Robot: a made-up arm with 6 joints. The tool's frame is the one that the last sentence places. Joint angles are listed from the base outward.
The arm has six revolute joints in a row. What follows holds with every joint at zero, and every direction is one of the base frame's. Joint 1 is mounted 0.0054 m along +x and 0.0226 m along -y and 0.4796 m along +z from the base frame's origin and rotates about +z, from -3.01 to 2.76 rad. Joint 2 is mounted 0.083 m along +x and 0.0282 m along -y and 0.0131 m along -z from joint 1 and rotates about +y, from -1.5 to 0.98 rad. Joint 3 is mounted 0.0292 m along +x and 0.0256 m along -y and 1.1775 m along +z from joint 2 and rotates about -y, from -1.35 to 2.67 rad. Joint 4 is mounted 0.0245 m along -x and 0.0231 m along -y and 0.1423 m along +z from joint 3 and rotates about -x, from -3.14 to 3.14 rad. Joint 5 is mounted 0.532 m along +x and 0.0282 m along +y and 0.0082 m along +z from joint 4 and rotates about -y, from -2.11 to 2.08 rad. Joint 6 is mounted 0.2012 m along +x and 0.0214 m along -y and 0.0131 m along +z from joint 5 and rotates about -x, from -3.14 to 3.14 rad. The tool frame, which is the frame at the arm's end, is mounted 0.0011 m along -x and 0.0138 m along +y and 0.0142 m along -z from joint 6; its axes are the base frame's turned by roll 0.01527, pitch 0.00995 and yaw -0.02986 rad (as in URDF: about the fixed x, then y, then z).
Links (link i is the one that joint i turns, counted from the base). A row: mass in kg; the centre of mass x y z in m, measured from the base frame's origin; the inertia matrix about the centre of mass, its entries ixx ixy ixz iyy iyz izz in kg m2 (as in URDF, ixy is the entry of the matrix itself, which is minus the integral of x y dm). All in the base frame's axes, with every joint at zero. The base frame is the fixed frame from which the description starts. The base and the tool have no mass.
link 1: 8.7; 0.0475 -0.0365 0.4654; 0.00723 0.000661 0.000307 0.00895 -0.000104 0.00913
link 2: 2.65; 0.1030 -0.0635 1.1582; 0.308 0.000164 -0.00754 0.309 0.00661 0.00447
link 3: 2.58; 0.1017 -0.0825 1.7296; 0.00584 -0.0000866 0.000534 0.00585 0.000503 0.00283
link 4: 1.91; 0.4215 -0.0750 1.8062; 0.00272 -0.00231 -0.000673 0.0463 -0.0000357 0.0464
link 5: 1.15; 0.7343 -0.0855 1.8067; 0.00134 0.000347 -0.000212 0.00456 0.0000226 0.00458
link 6: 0.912; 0.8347 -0.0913 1.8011; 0.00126 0 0 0.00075 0 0.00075
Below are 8 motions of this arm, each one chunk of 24 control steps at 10 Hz.
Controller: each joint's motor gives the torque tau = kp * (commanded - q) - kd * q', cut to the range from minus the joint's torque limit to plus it. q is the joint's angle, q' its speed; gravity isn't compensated. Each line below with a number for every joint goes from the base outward.
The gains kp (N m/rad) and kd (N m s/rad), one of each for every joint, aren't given. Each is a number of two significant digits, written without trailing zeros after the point. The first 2 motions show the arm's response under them.
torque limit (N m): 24 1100 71 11 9.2 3.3
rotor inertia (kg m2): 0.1 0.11 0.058 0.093 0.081 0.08
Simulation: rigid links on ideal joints. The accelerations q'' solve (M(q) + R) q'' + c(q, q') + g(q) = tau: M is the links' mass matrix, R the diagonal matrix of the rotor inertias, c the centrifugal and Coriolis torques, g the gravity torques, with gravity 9.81 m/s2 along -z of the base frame. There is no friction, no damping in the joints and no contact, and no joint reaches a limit. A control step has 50 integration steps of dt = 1/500 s. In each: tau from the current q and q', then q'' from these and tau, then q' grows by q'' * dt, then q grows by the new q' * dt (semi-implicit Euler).
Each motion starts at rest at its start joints. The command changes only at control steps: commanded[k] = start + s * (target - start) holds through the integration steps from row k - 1 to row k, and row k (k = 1, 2, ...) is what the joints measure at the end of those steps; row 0 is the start. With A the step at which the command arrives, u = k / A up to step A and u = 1 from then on. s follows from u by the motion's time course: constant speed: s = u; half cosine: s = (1 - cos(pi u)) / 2; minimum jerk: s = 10 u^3 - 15 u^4 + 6 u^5; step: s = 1 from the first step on.
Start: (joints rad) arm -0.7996 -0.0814 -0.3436 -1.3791 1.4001 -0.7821
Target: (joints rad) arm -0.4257 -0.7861 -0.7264 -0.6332 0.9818 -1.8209
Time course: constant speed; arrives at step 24
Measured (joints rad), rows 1 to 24:
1: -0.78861 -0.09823 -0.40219 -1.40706 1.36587 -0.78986
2: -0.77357 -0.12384 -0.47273 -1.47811 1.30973 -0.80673
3: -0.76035 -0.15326 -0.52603 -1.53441 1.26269 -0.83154
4: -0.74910 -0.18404 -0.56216 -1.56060 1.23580 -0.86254
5: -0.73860 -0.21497 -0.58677 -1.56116 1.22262 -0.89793
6: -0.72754 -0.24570 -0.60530 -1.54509 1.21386 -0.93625
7: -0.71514 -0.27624 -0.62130 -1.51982 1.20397 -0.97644
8: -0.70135 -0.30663 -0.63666 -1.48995 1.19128 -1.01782
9: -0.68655 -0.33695 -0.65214 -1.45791 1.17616 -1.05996
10: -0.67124 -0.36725 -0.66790 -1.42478 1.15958 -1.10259
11: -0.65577 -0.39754 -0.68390 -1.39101 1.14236 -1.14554
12: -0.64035 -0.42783 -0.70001 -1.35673 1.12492 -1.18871
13: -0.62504 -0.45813 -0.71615 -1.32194 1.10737 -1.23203
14: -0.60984 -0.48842 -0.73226 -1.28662 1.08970 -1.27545
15: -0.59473 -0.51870 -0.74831 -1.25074 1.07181 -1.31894
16: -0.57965 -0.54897 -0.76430 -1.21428 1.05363 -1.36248
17: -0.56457 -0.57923 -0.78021 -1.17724 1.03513 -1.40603
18: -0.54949 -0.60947 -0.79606 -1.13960 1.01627 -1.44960
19: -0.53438 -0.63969 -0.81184 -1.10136 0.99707 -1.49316
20: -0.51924 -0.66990 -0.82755 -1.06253 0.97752 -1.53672
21: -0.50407 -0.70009 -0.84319 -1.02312 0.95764 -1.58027
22: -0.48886 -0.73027 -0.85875 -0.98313 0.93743 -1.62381
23: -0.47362 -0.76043 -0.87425 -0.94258 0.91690 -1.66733
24: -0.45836 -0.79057 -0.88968 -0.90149 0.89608 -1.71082
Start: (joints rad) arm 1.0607 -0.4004 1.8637 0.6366 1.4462 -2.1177
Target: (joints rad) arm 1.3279 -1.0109 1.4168 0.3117 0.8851 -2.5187
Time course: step
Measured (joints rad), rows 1 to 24:
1: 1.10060 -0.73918 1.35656 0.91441 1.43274 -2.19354
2: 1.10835 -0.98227 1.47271 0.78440 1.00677 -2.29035
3: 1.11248 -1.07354 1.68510 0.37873 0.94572 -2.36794
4: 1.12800 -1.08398 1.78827 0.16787 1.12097 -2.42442
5: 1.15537 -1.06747 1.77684 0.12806 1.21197 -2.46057
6: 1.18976 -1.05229 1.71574 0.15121 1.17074 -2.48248
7: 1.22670 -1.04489 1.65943 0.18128 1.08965 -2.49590
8: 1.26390 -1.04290 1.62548 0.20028 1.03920 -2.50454
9: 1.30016 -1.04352 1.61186 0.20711 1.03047 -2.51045
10: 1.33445 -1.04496 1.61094 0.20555 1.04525 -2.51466
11: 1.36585 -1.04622 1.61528 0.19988 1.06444 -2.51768
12: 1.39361 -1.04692 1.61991 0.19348 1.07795 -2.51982
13: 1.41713 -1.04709 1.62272 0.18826 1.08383 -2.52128
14: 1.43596 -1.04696 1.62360 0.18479 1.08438 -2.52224
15: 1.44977 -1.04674 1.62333 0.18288 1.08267 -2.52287
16: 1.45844 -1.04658 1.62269 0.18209 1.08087 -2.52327
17: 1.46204 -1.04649 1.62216 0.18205 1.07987 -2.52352
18: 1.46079 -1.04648 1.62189 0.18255 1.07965 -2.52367
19: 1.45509 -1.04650 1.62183 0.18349 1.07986 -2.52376
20: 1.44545 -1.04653 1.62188 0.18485 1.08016 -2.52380
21: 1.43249 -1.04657 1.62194 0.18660 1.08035 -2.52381
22: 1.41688 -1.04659 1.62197 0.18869 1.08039 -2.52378
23: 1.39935 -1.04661 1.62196 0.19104 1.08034 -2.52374
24: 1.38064 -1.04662 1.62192 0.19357 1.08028 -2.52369
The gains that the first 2 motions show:
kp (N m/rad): 41 2800 97 11 12 6
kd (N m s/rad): 8.6 250 19 2.8 1.8 1.8
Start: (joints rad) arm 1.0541 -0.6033 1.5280 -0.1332 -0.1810 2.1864
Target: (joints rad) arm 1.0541 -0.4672 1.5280 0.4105 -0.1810 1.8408
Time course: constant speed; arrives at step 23
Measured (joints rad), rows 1 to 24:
1: 1.05513 -0.60896 1.56018 -0.12893 -0.19169 2.18313
2: 1.05590 -0.61454 1.61825 -0.12595 -0.14604 2.17715
3: 1.05570 -0.61473 1.67091 -0.11953 -0.06281 2.16944
4: 1.05505 -0.61078 1.70729 -0.10726 0.00898 2.16008
5: 1.05436 -0.60462 1.72712 -0.09025 0.04869 2.14911
6: 1.05375 -0.59759 1.73445 -0.07030 0.05910 2.13675
7: 1.05322 -0.59044 1.73430 -0.04874 0.05181 2.12331
8: 1.05279 -0.58351 1.73085 -0.02636 0.03788 2.10913
9: 1.05249 -0.57690 1.72680 -0.00361 0.02437 2.09450
10: 1.05234 -0.57056 1.72347 0.01926 0.01436 2.07963
11: 1.05235 -0.56441 1.72122 0.04213 0.00825 2.06466
12: 1.05250 -0.55834 1.71990 0.06495 0.00511 2.04964
13: 1.05275 -0.55231 1.71916 0.08775 0.00367 2.03460
14: 1.05307 -0.54626 1.71867 0.11055 0.00285 2.01956
15: 1.05340 -0.54018 1.71821 0.13339 0.00196 2.00451
16: 1.05372 -0.53408 1.71767 0.15628 0.00068 1.98945
17: 1.05399 -0.52796 1.71701 0.17924 -0.00108 1.97437
18: 1.05421 -0.52182 1.71623 0.20229 -0.00324 1.95929
19: 1.05436 -0.51569 1.71538 0.22541 -0.00569 1.94419
20: 1.05445 -0.50955 1.71447 0.24862 -0.00834 1.92909
21: 1.05447 -0.50342 1.71354 0.27189 -0.01111 1.91398
22: 1.05443 -0.49729 1.71260 0.29523 -0.01396 1.89886
23: 1.05434 -0.49115 1.71165 0.31864 -0.01690 1.88375
24: 1.05440 -0.48822 1.70691 0.33740 -0.02441 1.87149

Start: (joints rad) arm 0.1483 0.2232 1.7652 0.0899 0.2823 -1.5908
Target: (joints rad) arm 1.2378 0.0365 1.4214 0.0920 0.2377 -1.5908
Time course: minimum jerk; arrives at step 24
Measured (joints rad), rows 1 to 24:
1: 0.14845 0.22802 1.79041 0.09201 0.29437 -1.59086
2: 0.15172 0.22864 1.81479 0.09316 0.32878 -1.59137
3: 0.15675 0.22614 1.83463 0.09206 0.36493 -1.59215
4: 0.16561 0.22212 1.84829 0.08959 0.39527 -1.59303
5: 0.18172 0.21684 1.85431 0.08708 0.41610 -1.59382
6: 0.20767 0.21009 1.85264 0.08529 0.42691 -1.59443
7: 0.24466 0.20167 1.84411 0.08441 0.42952 -1.59484
8: 0.29270 0.19155 1.82993 0.08431 0.42664 -1.59507
9: 0.35097 0.17985 1.81129 0.08479 0.42068 -1.59516
10: 0.41803 0.16681 1.78922 0.08563 0.41332 -1.59517
11: 0.49207 0.15276 1.76461 0.08669 0.40550 -1.59512
12: 0.57099 0.13809 1.73825 0.08781 0.39763 -1.59504
13: 0.65256 0.12320 1.71086 0.08892 0.38983 -1.59495
14: 0.73457 0.10852 1.68314 0.08993 0.38212 -1.59484
15: 0.81485 0.09446 1.65579 0.09082 0.37449 -1.59473
16: 0.89141 0.08140 1.62945 0.09159 0.36698 -1.59461
17: 0.96240 0.06969 1.60475 0.09228 0.35962 -1.59449
18: 1.02625 0.05961 1.58223 0.09292 0.35250 -1.59436
19: 1.08170 0.05133 1.56234 0.09356 0.34572 -1.59422
20: 1.12785 0.04496 1.54540 0.09424 0.33937 -1.59407
21: 1.16433 0.04048 1.53157 0.09499 0.33354 -1.59392
22: 1.19133 0.03773 1.52082 0.09583 0.32830 -1.59376
23: 1.20975 0.03639 1.51286 0.09674 0.32367 -1.59359
24: 1.22130 0.03601 1.50714 0.09771 0.31960 -1.59342

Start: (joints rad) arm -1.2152 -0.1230 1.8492 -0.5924 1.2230 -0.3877
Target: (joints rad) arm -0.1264 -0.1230 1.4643 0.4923 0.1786 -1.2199
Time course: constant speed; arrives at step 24
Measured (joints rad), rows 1 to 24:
1: -1.20170 -0.12526 1.88290 -0.57513 1.25901 -0.39496
2: -1.17666 -0.13112 1.93078 -0.53503 1.32434 -0.41206
3: -1.14726 -0.13481 1.96599 -0.48494 1.35941 -0.43583
4: -1.11310 -0.13562 1.98059 -0.43566 1.35231 -0.46350
5: -1.07321 -0.13506 1.97824 -0.39191 1.31570 -0.49340
6: -1.02831 -0.13430 1.96608 -0.35354 1.26657 -0.52469
7: -0.98018 -0.13374 1.94960 -0.31847 1.21641 -0.55694
8: -0.93076 -0.13340 1.93183 -0.28454 1.16975 -0.58992
9: -0.88146 -0.13322 1.91398 -0.25026 1.12657 -0.62346
10: -0.83311 -0.13312 1.89633 -0.21485 1.08522 -0.65740
11: -0.78593 -0.13307 1.87880 -0.17807 1.04415 -0.69162
12: -0.73978 -0.13303 1.86123 -0.14002 1.00238 -0.72602
13: -0.69434 -0.13298 1.84348 -0.10094 0.95952 -0.76054
14: -0.64924 -0.13291 1.82548 -0.06105 0.91545 -0.79511
15: -0.60422 -0.13283 1.80719 -0.02055 0.87018 -0.82971
16: -0.55912 -0.13273 1.78861 0.02045 0.82371 -0.86432
17: -0.51389 -0.13262 1.76974 0.06196 0.77603 -0.89890
18: -0.46854 -0.13250 1.75057 0.10398 0.72709 -0.93347
19: -0.42312 -0.13236 1.73112 0.14659 0.67684 -0.96800
20: -0.37766 -0.13222 1.71137 0.18982 0.62523 -1.00249
21: -0.33222 -0.13206 1.69132 0.23372 0.57221 -1.03694
22: -0.28680 -0.13189 1.67097 0.27831 0.51774 -1.07133
23: -0.24142 -0.13171 1.65031 0.32359 0.46180 -1.10567
24: -0.19606 -0.13151 1.62935 0.36953 0.40440 -1.13996

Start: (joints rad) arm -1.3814 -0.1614 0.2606 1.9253 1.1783 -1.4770
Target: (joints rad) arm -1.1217 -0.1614 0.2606 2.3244 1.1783 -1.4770
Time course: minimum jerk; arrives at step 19
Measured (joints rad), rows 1 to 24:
1: -1.38015 -0.16348 0.22663 1.96068 1.21063 -1.47743
2: -1.37857 -0.16225 0.18485 2.03081 1.26074 -1.47844
3: -1.37630 -0.16068 0.15232 2.09320 1.28509 -1.47923
4: -1.37299 -0.16010 0.13208 2.13750 1.28791 -1.47967
5: -1.36709 -0.16020 0.12161 2.16727 1.28302 -1.47987
6: -1.35716 -0.16049 0.11700 2.18968 1.27852 -1.47997
7: -1.34271 -0.16073 0.11526 2.21051 1.27654 -1.48004
8: -1.32415 -0.16086 0.11462 2.23298 1.27656 -1.48011
9: -1.30240 -0.16090 0.11430 2.25814 1.27756 -1.48018
10: -1.27856 -0.16089 0.11400 2.28569 1.27885 -1.48026
11: -1.25373 -0.16087 0.11365 2.31459 1.28014 -1.48033
12: -1.22900 -0.16084 0.11328 2.34353 1.28136 -1.48040
13: -1.20538 -0.16081 0.11291 2.37116 1.28249 -1.48048
14: -1.18381 -0.16078 0.11257 2.39624 1.28351 -1.48054
15: -1.16507 -0.16076 0.11228 2.41781 1.28439 -1.48060
16: -1.14977 -0.16075 0.11206 2.43521 1.28512 -1.48066
17: -1.13820 -0.16074 0.11191 2.44818 1.28566 -1.48071
18: -1.13031 -0.16074 0.11183 2.45693 1.28602 -1.48075
19: -1.12561 -0.16075 0.11183 2.46222 1.28619 -1.48078
20: -1.12318 -0.16077 0.11190 2.46527 1.28620 -1.48081
21: -1.12211 -0.16080 0.11202 2.46708 1.28613 -1.48084
22: -1.12174 -0.16081 0.11212 2.46820 1.28605 -1.48086
23: -1.12166 -0.16082 0.11221 2.46889 1.28600 -1.48087
24: -1.12168 -0.16082 0.11226 2.46931 1.28599 -1.48088

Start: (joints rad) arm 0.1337 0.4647 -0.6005 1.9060 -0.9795 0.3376
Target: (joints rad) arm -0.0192 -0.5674 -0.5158 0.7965 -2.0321 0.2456
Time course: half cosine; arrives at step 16
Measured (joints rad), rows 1 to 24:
1: 0.13304 0.46999 -0.63553 1.90143 -0.94291 0.33726
2: 0.13272 0.45808 -0.68812 1.87063 -0.85553 0.33617
3: 0.13524 0.41963 -0.72431 1.82510 -0.80874 0.33391
4: 0.14065 0.36035 -0.73878 1.77315 -0.83267 0.33056
5: 0.14671 0.28538 -0.73832 1.71368 -0.90446 0.32627
6: 0.15017 0.19804 -0.73116 1.64278 -0.99835 0.32099
7: 0.14689 0.10149 -0.72225 1.55812 -1.10303 0.31462
8: 0.13143 -0.00070 -0.71348 1.46046 -1.21685 0.30722
9: 0.09970 -0.10474 -0.70548 1.35364 -1.34087 0.29899
10: 0.05789 -0.20694 -0.69881 1.24340 -1.47466 0.29022
11: 0.02265 -0.30344 -0.69322 1.13410 -1.61057 0.28128
12: -0.00043 -0.38990 -0.68788 1.02876 -1.73341 0.27255
13: -0.01650 -0.46275 -0.68272 0.93291 -1.83278 0.26445
14: -0.02907 -0.51940 -0.67792 0.85246 -1.90662 0.25736
15: -0.03939 -0.55785 -0.67372 0.79087 -1.95650 0.25153
16: -0.04768 -0.57668 -0.67045 0.74916 -1.98431 0.24715
17: -0.05174 -0.58107 -0.66869 0.72519 -1.98860 0.24421
18: -0.04928 -0.58062 -0.66854 0.71320 -1.97523 0.24238
19: -0.04176 -0.57994 -0.66922 0.70746 -1.95933 0.24127
20: -0.03259 -0.57966 -0.66996 0.70465 -1.94954 0.24059
21: -0.02451 -0.57959 -0.67047 0.70325 -1.94598 0.24017
22: -0.01886 -0.57959 -0.67072 0.70257 -1.94577 0.23990
23: -0.01582 -0.57961 -0.67081 0.70226 -1.94659 0.23972
24: -0.01488 -0.57963 -0.67082 0.70210 -1.94739 0.23961

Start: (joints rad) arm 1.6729 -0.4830 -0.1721 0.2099 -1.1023 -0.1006
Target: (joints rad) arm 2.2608 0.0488 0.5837 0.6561 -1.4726 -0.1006
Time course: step
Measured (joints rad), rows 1 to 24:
1: 1.65913 -0.18761 0.21892 0.31419 -1.72500 -0.09894
2: 1.82591 0.01831 0.28068 0.53314 -1.67082 -0.09741
3: 1.97714 0.07928 0.25267 0.60705 -1.39330 -0.09942
4: 2.12507 0.07949 0.27817 0.59937 -1.32544 -0.10206
5: 2.25692 0.06722 0.33446 0.57351 -1.39393 -0.10397
6: 2.34559 0.05889 0.38505 0.54861 -1.47908 -0.10507
7: 2.38253 0.05573 0.41769 0.53412 -1.53806 -0.10554
8: 2.37901 0.05529 0.43527 0.53381 -1.56779 -0.10557
9: 2.35292 0.05564 0.44392 0.54422 -1.57824 -0.10534
10: 2.31948 0.05591 0.44832 0.55911 -1.58053 -0.10500
11: 2.28858 0.05593 0.45099 0.57341 -1.58150 -0.10465
12: 2.26518 0.05580 0.45294 0.58436 -1.58321 -0.10436
13: 2.25067 0.05567 0.45441 0.59116 -1.58511 -0.10416
14: 2.24412 0.05563 0.45538 0.59417 -1.58626 -0.10405
15: 2.24350 0.05567 0.45584 0.59438 -1.58634 -0.10402
16: 2.24646 0.05576 0.45591 0.59287 -1.58562 -0.10404
17: 2.25096 0.05585 0.45575 0.59062 -1.58461 -0.10409
18: 2.25551 0.05593 0.45551 0.58836 -1.58372 -0.10415
19: 2.25921 0.05597 0.45529 0.58652 -1.58315 -0.10420
20: 2.26169 0.05598 0.45513 0.58528 -1.58290 -0.10423
21: 2.26298 0.05598 0.45505 0.58463 -1.58288 -0.10425
22: 2.26332 0.05597 0.45503 0.58445 -1.58299 -0.10426
23: 2.26303 0.05595 0.45505 0.58459 -1.58315 -0.10426
24: 2.26242 0.05594 0.45509 0.58488 -1.58331 -0.10425

